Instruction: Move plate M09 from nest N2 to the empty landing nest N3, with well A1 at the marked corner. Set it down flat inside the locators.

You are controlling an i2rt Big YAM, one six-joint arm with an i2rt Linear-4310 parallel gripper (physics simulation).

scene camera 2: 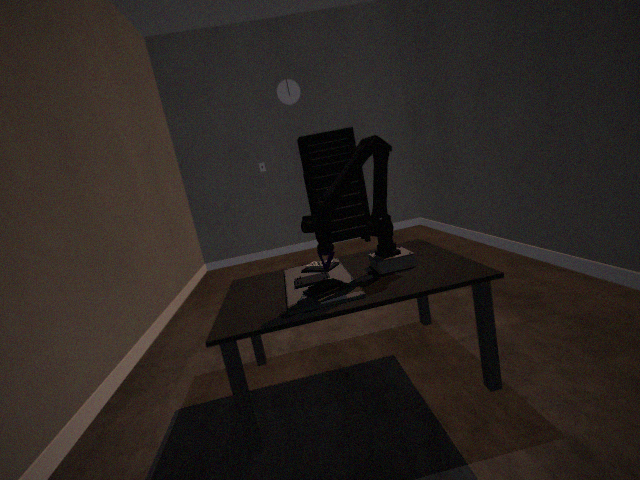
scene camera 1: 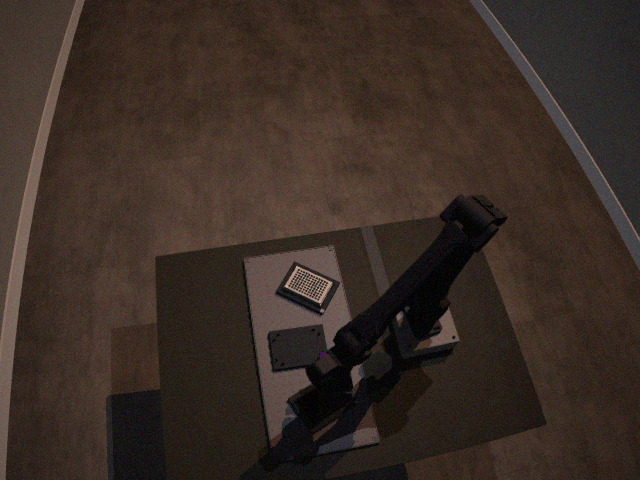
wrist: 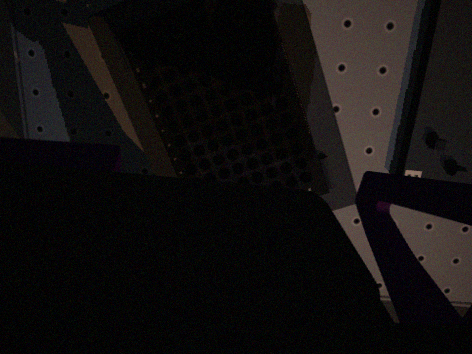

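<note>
A dark, many-welled plate sits in a nest on the light board, in deep shadow; its label is unreadable. My gripper is open and empty above the plate, one finger at each side in the wrist view. The camera's dark foreground hides the plate's near end. The empty dark nest lies beside it, with small dark locators. A pale corner tag is partly covered by the right finger in the wrist view. The nest numbers cannot be read.
A white well plate sits in another dark, turned nest at the board's far end. The perforated light board lies on the dark table. The arm's light base block stands to the right.
</note>
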